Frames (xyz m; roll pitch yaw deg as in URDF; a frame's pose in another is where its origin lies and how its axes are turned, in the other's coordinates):
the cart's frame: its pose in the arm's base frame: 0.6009 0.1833 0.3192 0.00 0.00 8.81
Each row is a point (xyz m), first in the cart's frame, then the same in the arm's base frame.
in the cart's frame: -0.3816 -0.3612 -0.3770
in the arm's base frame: 0.2791 -0.2321 -0.0578
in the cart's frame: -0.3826 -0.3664 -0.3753
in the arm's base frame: 0.2789 -0.2374 -0.0561
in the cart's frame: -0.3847 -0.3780 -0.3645
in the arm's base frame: 0.2786 -0.2492 -0.0453
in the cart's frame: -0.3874 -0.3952 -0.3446
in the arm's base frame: 0.2786 -0.2666 -0.0254
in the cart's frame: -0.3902 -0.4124 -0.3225
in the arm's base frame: 0.2785 -0.2840 -0.0033
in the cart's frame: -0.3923 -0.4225 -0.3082
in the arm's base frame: 0.2779 -0.2943 0.0110
